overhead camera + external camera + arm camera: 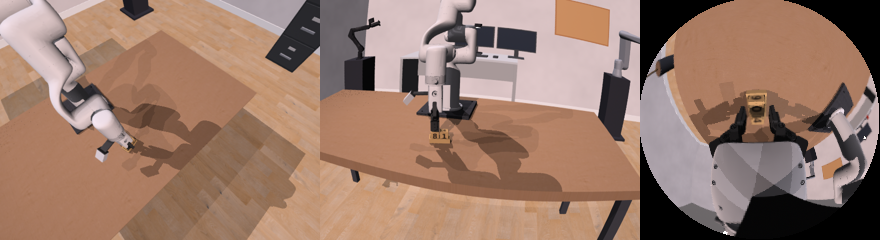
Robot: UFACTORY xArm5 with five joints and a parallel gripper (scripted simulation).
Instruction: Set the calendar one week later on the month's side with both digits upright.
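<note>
Now: the wooden calendar tray 60 mm below my hand and 20 mm to the left of it.
</note>
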